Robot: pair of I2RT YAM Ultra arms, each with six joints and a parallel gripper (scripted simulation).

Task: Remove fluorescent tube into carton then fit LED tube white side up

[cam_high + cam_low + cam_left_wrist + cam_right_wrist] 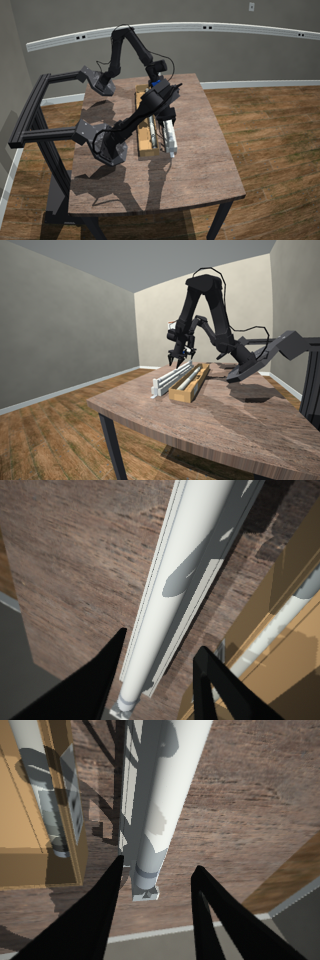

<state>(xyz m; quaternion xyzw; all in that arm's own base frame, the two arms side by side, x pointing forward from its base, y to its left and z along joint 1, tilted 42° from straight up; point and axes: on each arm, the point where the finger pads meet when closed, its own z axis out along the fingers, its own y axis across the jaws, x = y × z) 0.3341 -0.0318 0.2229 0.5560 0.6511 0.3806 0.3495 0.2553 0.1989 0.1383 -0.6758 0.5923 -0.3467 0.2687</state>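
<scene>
My left gripper is now 120 mm to the left of the LED tube and 50 mm above it. The rest, counted from my left hand: old fluorescent tube (100 mm behind, 110 mm to the right, 100 mm below); then light fixture (120 mm to the right, 60 mm below); then carton (130 mm behind, 110 mm to the right, 90 mm below).
</scene>
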